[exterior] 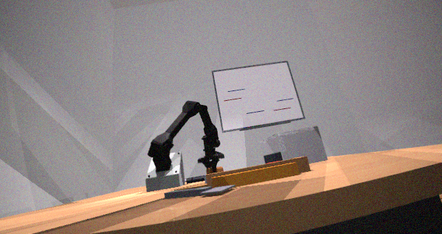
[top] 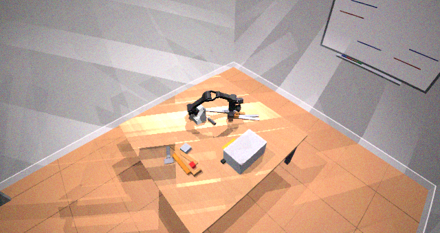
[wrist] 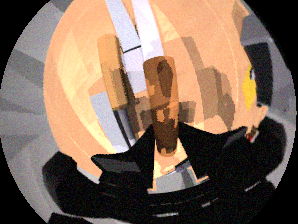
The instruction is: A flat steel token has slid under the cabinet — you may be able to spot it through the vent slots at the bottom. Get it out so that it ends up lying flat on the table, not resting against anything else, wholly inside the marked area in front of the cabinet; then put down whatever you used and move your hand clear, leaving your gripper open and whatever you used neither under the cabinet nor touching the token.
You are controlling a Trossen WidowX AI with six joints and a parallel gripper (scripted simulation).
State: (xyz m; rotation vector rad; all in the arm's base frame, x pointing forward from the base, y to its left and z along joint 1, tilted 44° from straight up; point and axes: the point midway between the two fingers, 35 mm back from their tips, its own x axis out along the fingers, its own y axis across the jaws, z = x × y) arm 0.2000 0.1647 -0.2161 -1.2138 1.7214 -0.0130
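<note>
Right now the grey bar is 8 cm behind my gripper tip, 5 cm to the left of it and 1 cm below it. Also, from my gripper tip: thin wooden stick 59 cm to the right, 8 cm ahead, 2 cm below; then red block 59 cm to the right, 22 cm ahead; then grey block 54 cm to the right, 5 cm ahead, 1 cm below.
</note>
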